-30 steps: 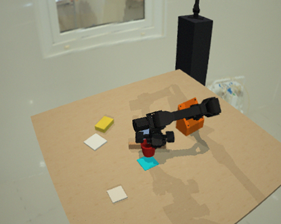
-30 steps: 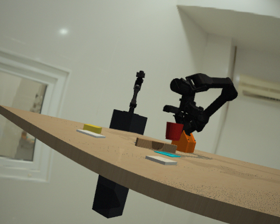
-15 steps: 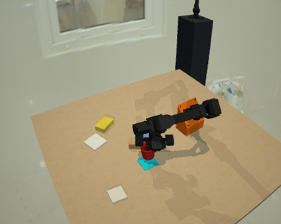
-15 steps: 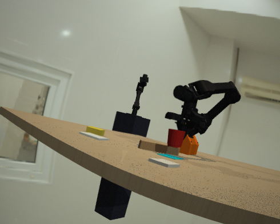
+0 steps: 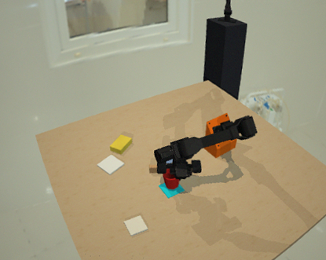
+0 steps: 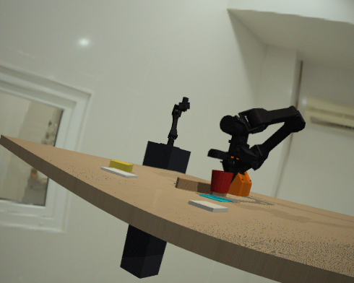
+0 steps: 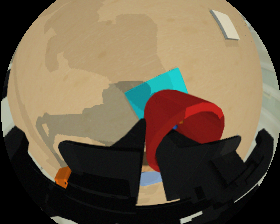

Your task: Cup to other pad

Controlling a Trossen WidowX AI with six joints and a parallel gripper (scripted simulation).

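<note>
Now: the cyan pad 7 cm below my gripper tip, 3 cm ahead of it and 1 cm to the right of it. The rest, counted from my gripper tip: wooden bar: 11 cm to the right, 5 cm below, 3 cm behind; red cup: 3 cm ahead, 2 cm to the right; blue pad: 20 cm to the right, 8 cm behind, 7 cm below.
</note>
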